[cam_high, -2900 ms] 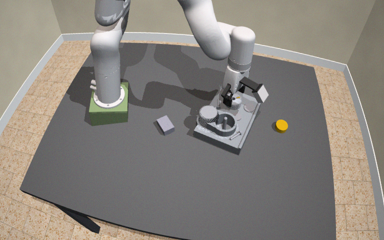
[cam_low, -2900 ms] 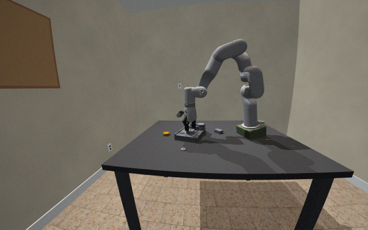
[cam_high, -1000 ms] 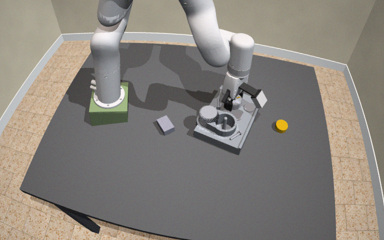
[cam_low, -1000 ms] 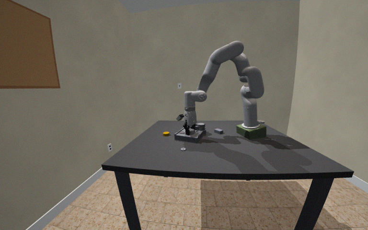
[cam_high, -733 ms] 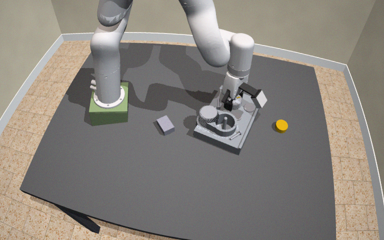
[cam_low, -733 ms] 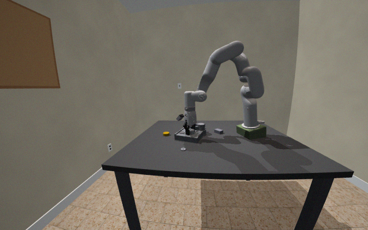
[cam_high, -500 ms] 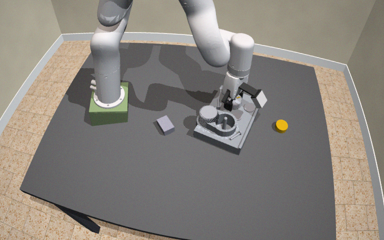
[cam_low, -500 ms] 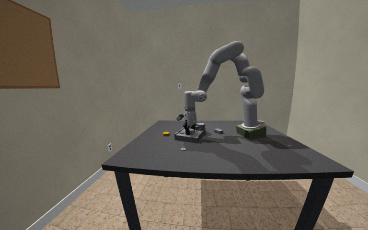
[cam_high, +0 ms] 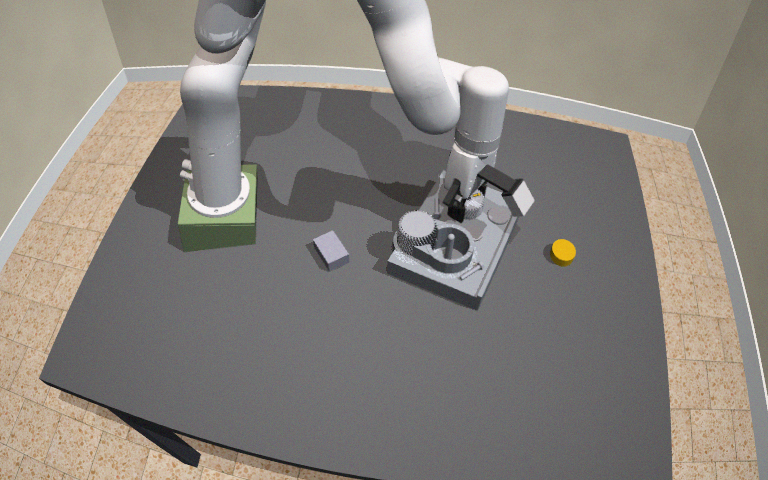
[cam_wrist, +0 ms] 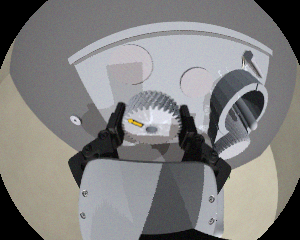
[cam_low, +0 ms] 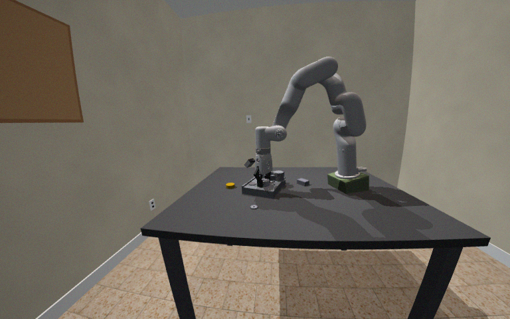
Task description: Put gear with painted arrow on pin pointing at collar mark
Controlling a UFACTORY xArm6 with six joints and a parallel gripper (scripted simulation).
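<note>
Right now my hand is right at the gear. From my hand the other things lie so: yellow disc (20 cm ahead, 1 cm to the right, 4 cm below); small grey block (20 cm behind, 16 cm to the right, 4 cm below).
</note>
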